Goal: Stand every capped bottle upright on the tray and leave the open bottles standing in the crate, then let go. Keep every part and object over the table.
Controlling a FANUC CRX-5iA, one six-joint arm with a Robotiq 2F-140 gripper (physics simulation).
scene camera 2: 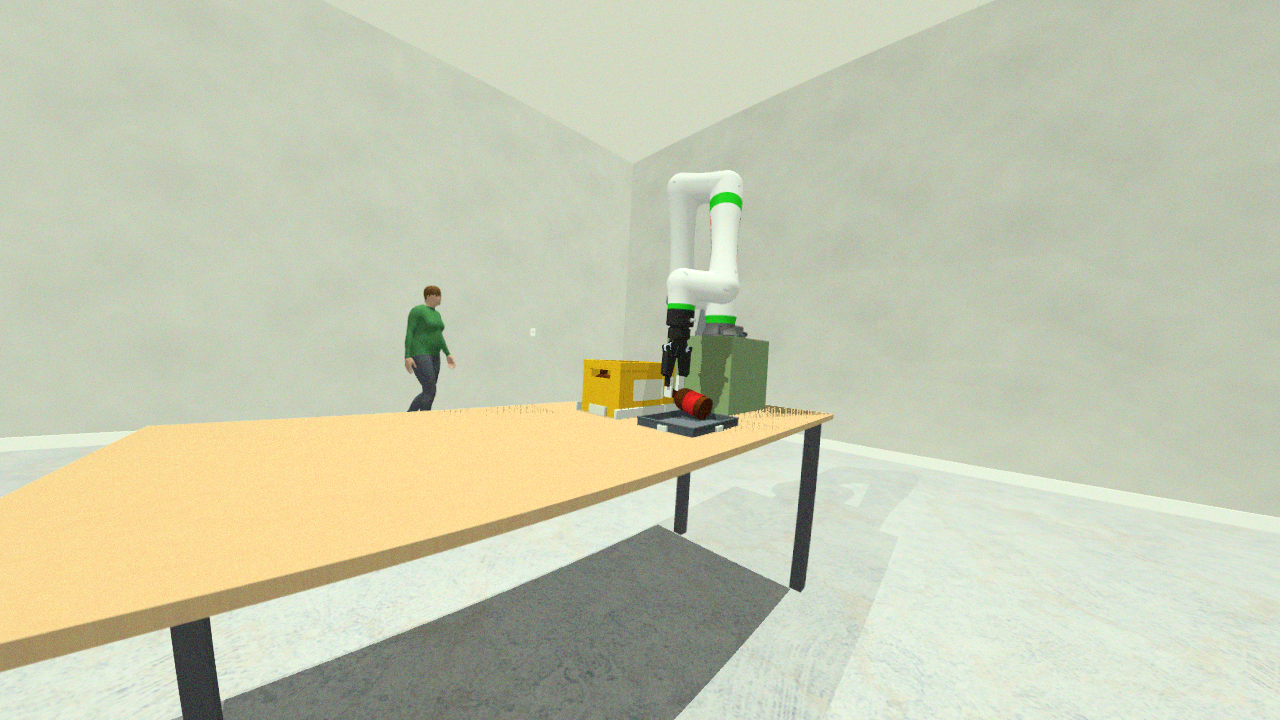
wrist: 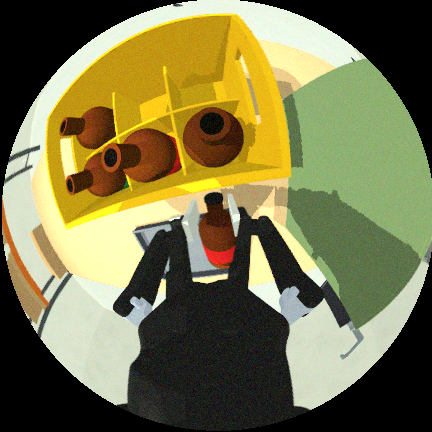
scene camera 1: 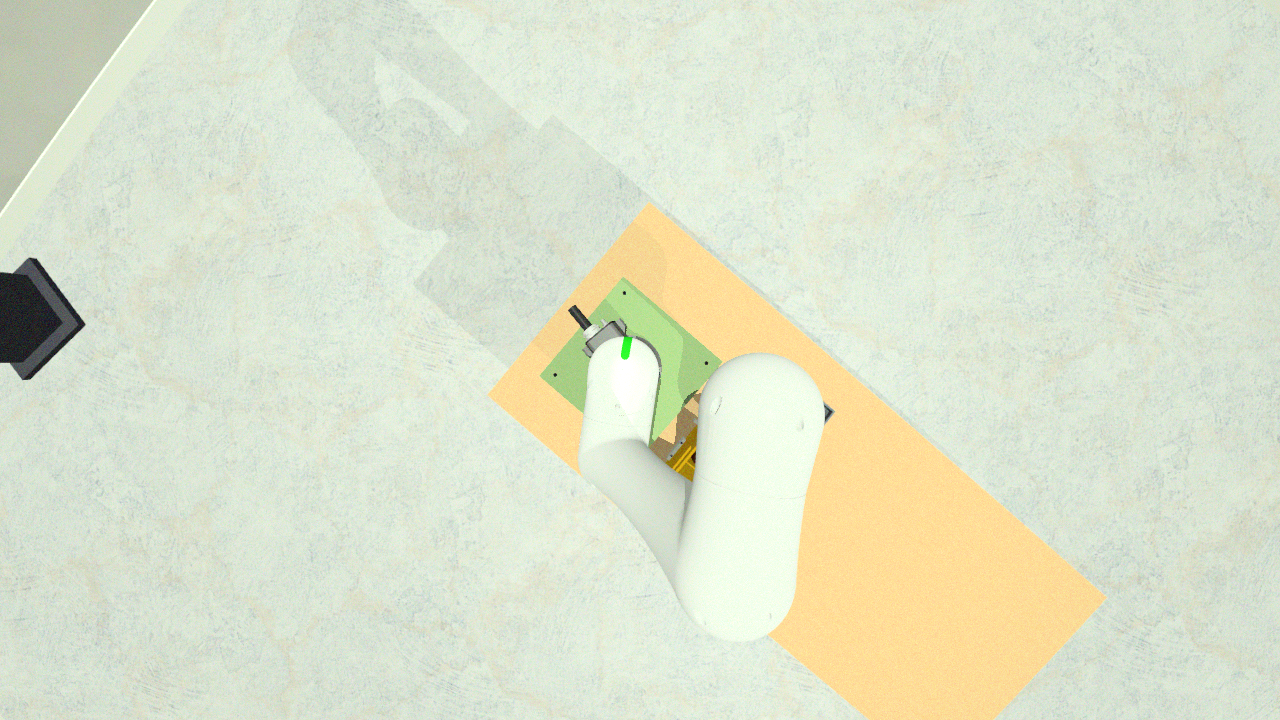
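Where they show: gripper, between the fingertips: [scene camera 2: 673,396] [wrist: 212,204]; arm's base, origin of its link: [scene camera 2: 719,338].
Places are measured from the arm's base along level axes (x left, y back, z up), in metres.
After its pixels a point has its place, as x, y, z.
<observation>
A brown capped bottle [wrist: 217,235] {0.131, -0.307, -0.188} [scene camera 2: 690,403] {0.196, -0.333, -0.229} with a red label lies on its side on the grey tray [wrist: 197,259] {0.278, -0.359, -0.280} [scene camera 2: 685,423] {0.237, -0.387, -0.280}, its dark cap pointing at the yellow crate [wrist: 177,187] {0.038, -0.338, -0.110} [scene camera 2: 617,380] {0.071, -0.528, -0.168}. My gripper [wrist: 212,204] {0.092, -0.316, -0.221} [scene camera 2: 676,372] {0.092, -0.316, -0.221} hangs just above it, partly open, with one finger on each side of the bottle's neck and not gripping it. Several open brown bottles stand in the crate's compartments, among them one [wrist: 215,135] {0.003, -0.312, -0.123} seen from the top and another [wrist: 142,155] {0.011, -0.390, -0.158} beside it. In the overhead view the arm hides the gripper, the bottle and most of the crate [scene camera 1: 680,456] {-0.060, -0.277, -0.179}.
The green robot pedestal [wrist: 354,160] {-0.004, -0.159, -0.122} [scene camera 2: 733,372] {0.172, -0.107, -0.131} [scene camera 1: 626,313] {0.074, 0.101, 0.000} stands right beside the tray and crate, at the end of the long wooden table [scene camera 2: 357,483] {0.391, -1.144, -0.285} [scene camera 1: 895,537] {0.272, -0.899, -0.286}. A person in a green top [scene camera 2: 425,345] walks behind the table. The table edge is close to the tray.
</observation>
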